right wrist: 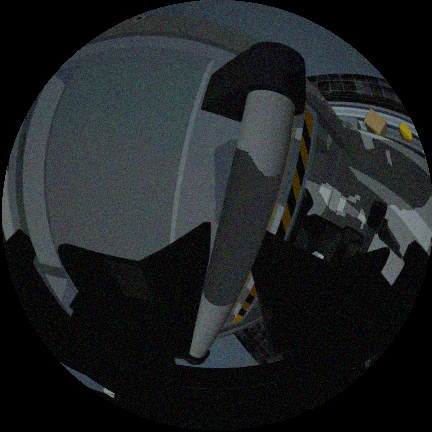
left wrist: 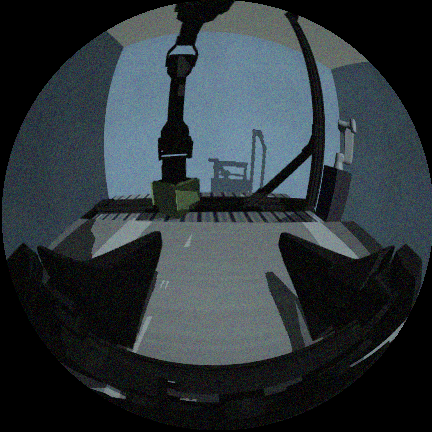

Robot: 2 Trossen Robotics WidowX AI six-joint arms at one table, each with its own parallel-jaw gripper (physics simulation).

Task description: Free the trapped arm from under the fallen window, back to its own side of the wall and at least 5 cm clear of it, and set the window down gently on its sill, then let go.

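Frame: origin at the left arm's base, x ahead, y left, z up, level; metres.
Where they show: left gripper, between the fingertips: [right wrist: 389, 280] [left wrist: 221, 239]; right arm's base, origin of its link: [left wrist: 174, 179].
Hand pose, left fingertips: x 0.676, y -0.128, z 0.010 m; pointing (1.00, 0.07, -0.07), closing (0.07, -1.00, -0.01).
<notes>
Each offset is from my left fingertips to the top centre of the thing. "spot": to the spot under its first point. Level surfaces: height alone.
My right gripper [right wrist: 228, 229] is shut on the window handle @(spot: 0.127 m back, 0.049 m left, 0.242 m up) [right wrist: 250, 200], a thick grey bar with a black end mount that runs down between the fingers. The window @(spot: 0.180 m back, 0.048 m left, 0.241 m up) [right wrist: 200, 170] fills the left and middle of the right wrist view as a large grey-blue pane with a pale frame. Its lower edge is partly hidden by the black fingers, and I cannot tell whether it touches its sill. My left gripper [left wrist: 221, 239] is open and empty, pointing across the grey tabletop @(0.026 m down) [left wrist: 215, 300]. The window does not show in the left wrist view.
A black arm [left wrist: 175, 105] rises behind an olive block [left wrist: 162, 197] at the far table edge. A black post [left wrist: 317, 115] stands right of it. In the right wrist view, a yellow-black striped strip @(spot: 0.181 m back, 0.069 m left, 0.141 m up) [right wrist: 299, 170] borders the window, with dark arm parts [right wrist: 330, 240] and an orange block @(0.132 m back, 0.274 m left, 0.067 m down) [right wrist: 375, 121] beyond.
</notes>
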